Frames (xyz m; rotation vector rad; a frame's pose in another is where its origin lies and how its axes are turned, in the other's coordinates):
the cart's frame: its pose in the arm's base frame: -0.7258 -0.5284 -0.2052 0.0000 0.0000 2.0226
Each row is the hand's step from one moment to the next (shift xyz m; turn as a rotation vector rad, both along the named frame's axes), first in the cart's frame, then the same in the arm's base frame.
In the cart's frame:
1: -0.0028 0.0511 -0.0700 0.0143 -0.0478 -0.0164
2: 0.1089 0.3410 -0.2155 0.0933 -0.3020 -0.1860
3: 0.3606 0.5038 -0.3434 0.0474 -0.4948 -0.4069
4: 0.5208 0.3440 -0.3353 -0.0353 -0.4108 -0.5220
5: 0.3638 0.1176 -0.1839 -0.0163 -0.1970 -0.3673
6: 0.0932 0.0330 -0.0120 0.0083 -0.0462 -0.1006
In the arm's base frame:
1: -0.0448 -0.0248 -0.0700 0.0368 0.0337 -0.0164
2: -0.3543 -0.0509 -0.2155 0.2310 0.2158 -0.1860
3: -0.6107 0.1045 -0.3434 0.4245 0.2587 -0.4069
4: -0.5369 0.3184 -0.3353 0.3850 0.1476 -0.5220
5: -0.2646 0.2760 -0.1839 0.1843 0.0713 -0.3673
6: -0.0704 0.0694 -0.0120 0.0379 0.0276 -0.1006

